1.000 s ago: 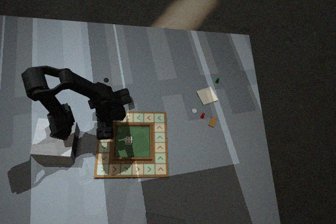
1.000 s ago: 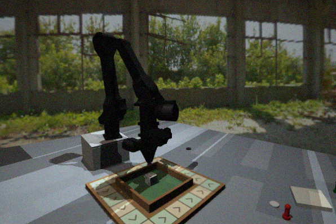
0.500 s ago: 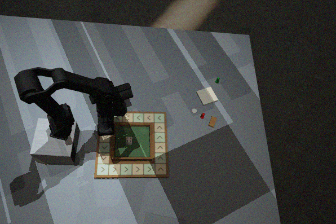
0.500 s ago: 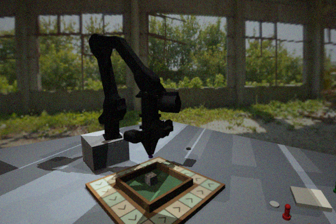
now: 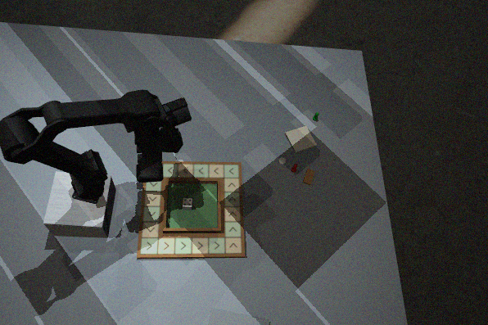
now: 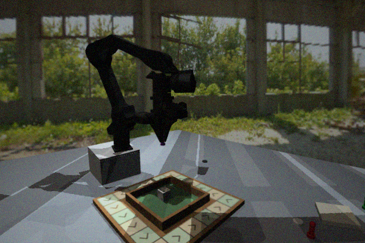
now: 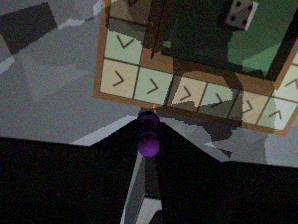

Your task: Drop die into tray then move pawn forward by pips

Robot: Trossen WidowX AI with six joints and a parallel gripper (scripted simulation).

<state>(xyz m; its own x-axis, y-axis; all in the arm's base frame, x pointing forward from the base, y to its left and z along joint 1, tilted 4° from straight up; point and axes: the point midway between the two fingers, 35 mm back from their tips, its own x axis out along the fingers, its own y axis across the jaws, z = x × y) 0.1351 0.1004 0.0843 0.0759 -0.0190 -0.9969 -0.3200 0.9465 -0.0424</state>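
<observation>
The white die lies 11 cm below my gripper tip, 11 cm ahead of it and 5 cm to the right of it. Also, from my gripper tip: black dot 22 cm to the left, 13 cm below, 7 cm behind; green dice tray 13 cm below, 12 cm ahead, 5 cm to the right; purple pawn 1 cm above.
</observation>
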